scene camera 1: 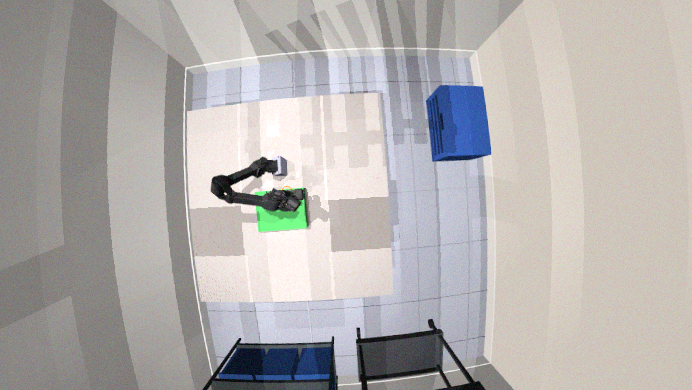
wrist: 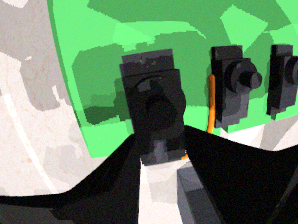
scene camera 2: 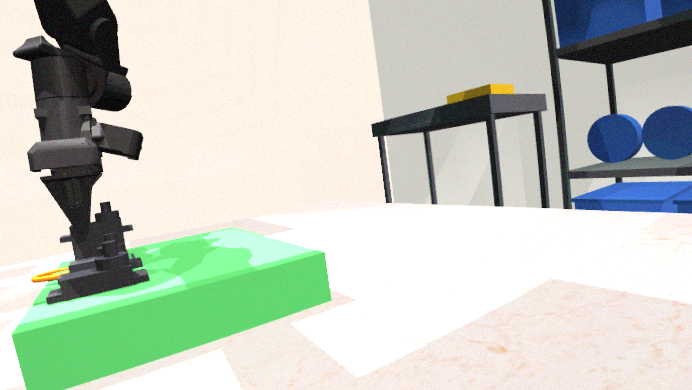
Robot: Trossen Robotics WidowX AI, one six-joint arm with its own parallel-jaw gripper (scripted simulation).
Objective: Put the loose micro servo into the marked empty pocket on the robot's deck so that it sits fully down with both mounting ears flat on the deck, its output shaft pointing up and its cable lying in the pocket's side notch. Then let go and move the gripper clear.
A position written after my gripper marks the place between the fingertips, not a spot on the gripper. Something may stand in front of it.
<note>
In view: my gripper [scene camera 2: 84,232], a dark micro servo [scene camera 2: 108,221] and a green deck [scene camera 2: 205,287].
The dark micro servo is seen too in the wrist view [wrist: 157,102]. My gripper shows as well in the wrist view [wrist: 159,135]. The green deck also shows in scene camera 1 [scene camera 1: 267,221] and in the wrist view [wrist: 87,45].
</note>
